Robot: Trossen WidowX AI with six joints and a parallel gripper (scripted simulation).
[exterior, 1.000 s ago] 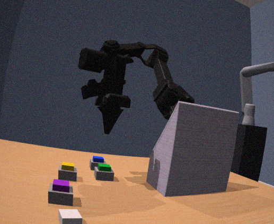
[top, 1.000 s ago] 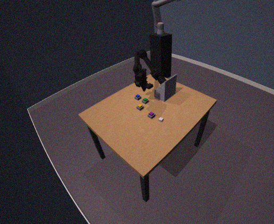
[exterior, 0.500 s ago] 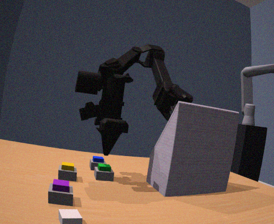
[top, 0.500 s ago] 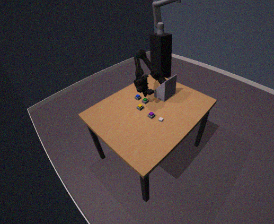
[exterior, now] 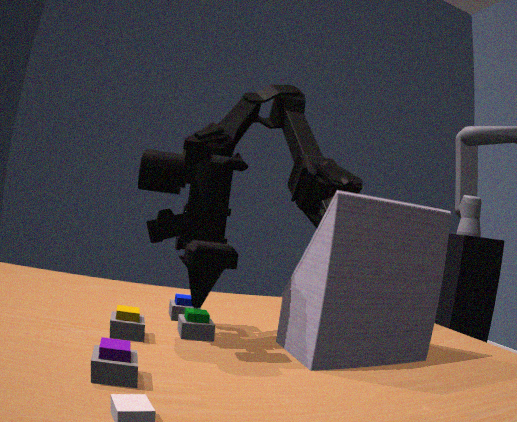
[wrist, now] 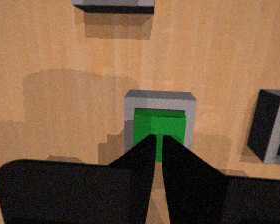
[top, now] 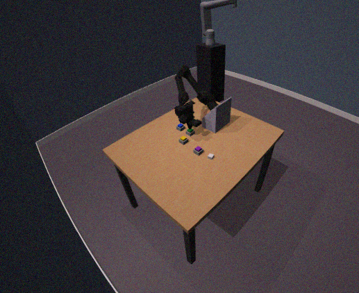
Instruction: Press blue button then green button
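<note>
Right now my gripper tip is 100 mm short of the yellow button, 40 mm to the right of it and 10 mm above it. Round my gripper tip: blue button: 100 mm to the right, 10 mm below, 10 mm ahead; then purple button: 200 mm to the left, 90 mm ahead, 10 mm below; then green button: 10 mm below.
</note>
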